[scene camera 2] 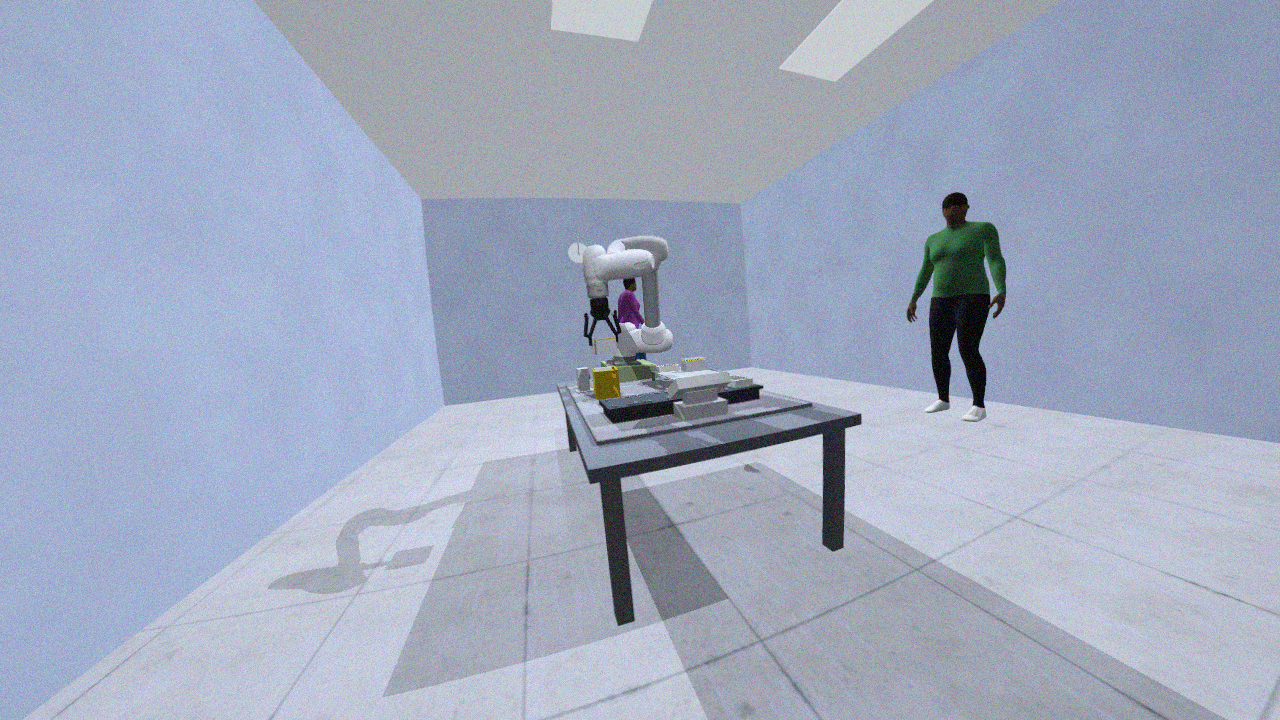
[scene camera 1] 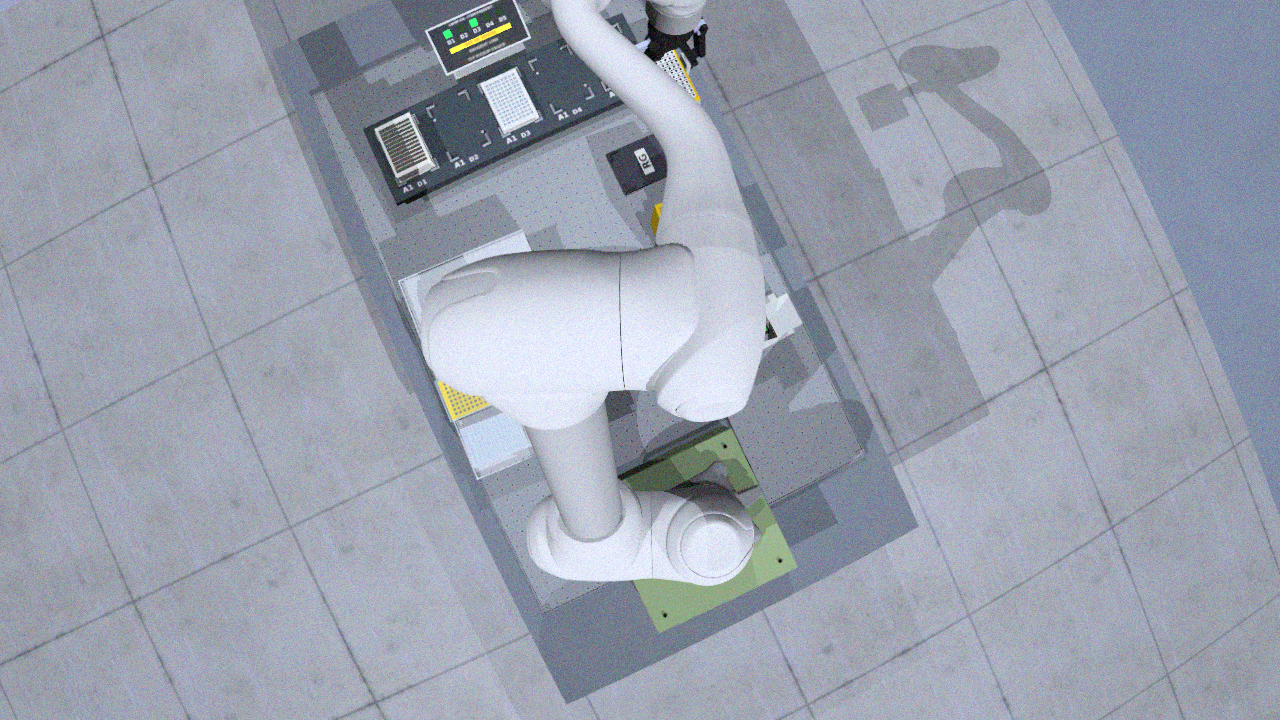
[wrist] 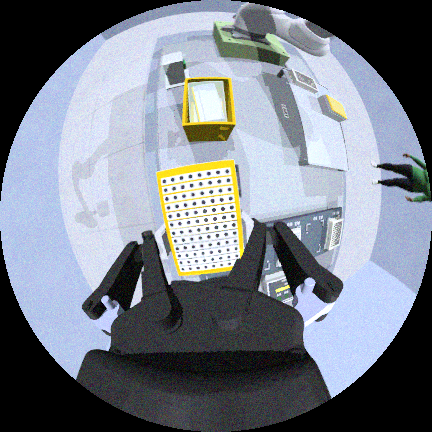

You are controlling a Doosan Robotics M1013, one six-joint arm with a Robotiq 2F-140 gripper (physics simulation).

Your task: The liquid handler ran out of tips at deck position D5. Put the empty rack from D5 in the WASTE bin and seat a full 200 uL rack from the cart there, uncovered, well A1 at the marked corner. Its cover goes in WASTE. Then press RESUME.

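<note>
My gripper is shut on a yellow-rimmed, uncovered tip rack and holds it high above the table by the deck's D5 end. The rack's holes look filled. The dark deck has its D5 end partly hidden by the arm in scene camera 1 and by the gripper in the wrist view. The yellow WASTE bin holds a pale rack and what looks like a clear cover. The white button box stands beyond the bin.
White labware sits at D1 and D3. The display stands behind the deck. A dark RG block lies between deck and bin. Another yellow rack stands at the cart side. A person in green stands away from the table.
</note>
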